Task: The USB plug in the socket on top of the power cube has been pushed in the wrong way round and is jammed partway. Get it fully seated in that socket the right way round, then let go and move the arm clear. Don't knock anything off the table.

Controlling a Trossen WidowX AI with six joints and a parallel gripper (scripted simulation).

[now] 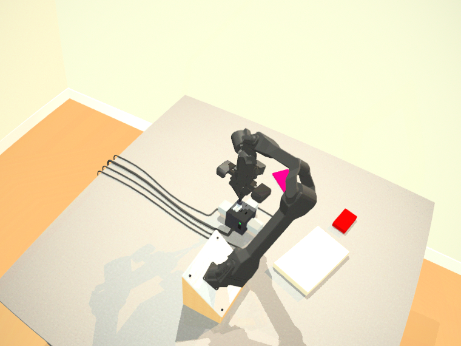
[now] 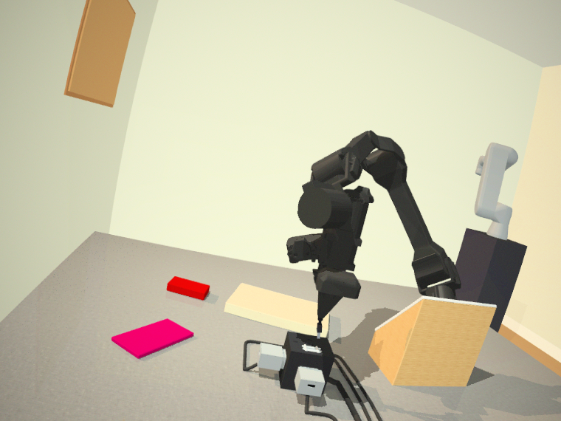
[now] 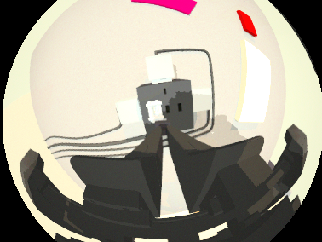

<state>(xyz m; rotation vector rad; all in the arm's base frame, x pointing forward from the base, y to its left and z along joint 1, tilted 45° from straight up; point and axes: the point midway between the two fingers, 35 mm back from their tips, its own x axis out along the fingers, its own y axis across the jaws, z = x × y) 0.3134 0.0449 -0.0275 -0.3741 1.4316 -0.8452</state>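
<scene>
Now: the white USB plug 2 cm below my gripper tip. From my gripper tip the other things lie so: cream slab (30 cm to the right, 12 cm below, 4 cm behind); then red block (37 cm to the right, 18 cm ahead, 12 cm below); then pink card (26 cm ahead, 13 cm below, 11 cm to the right).
</scene>
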